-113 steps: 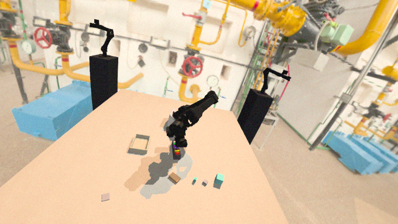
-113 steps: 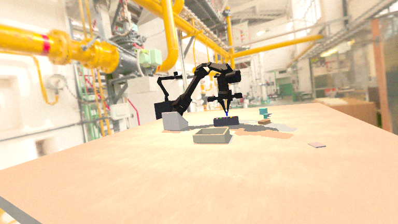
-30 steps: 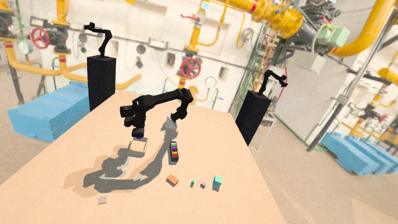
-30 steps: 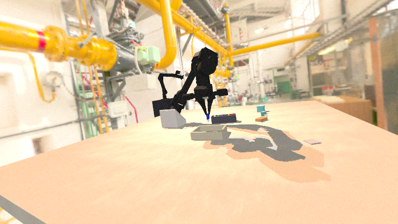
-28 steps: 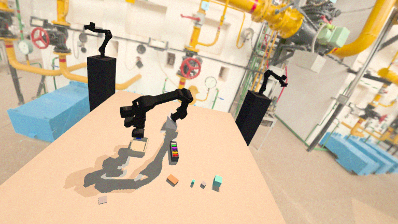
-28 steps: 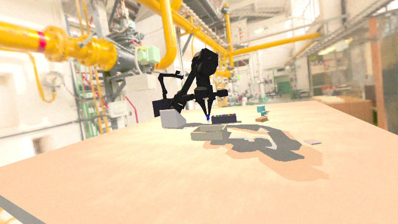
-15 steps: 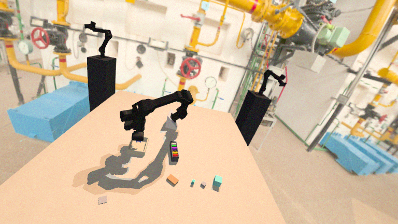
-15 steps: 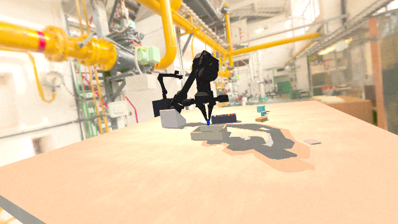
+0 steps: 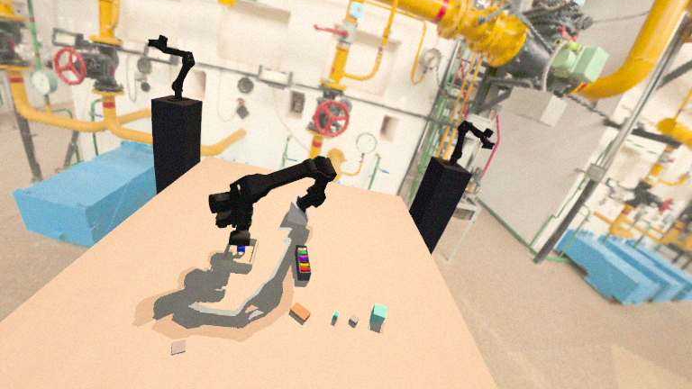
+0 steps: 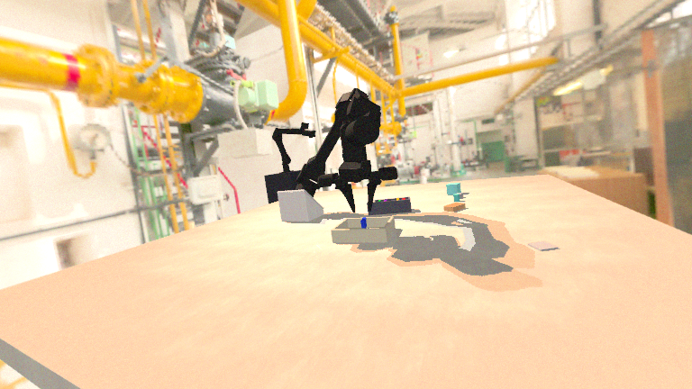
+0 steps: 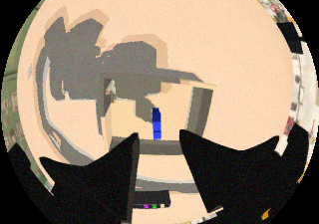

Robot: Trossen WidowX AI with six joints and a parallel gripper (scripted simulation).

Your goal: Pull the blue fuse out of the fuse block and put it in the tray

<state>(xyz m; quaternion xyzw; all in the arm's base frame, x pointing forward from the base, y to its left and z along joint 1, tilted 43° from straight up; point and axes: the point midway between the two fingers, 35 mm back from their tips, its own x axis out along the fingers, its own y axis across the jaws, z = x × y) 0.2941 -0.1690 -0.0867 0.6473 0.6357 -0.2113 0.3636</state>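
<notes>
My gripper tip is 60 mm above the grey tray.
</notes>
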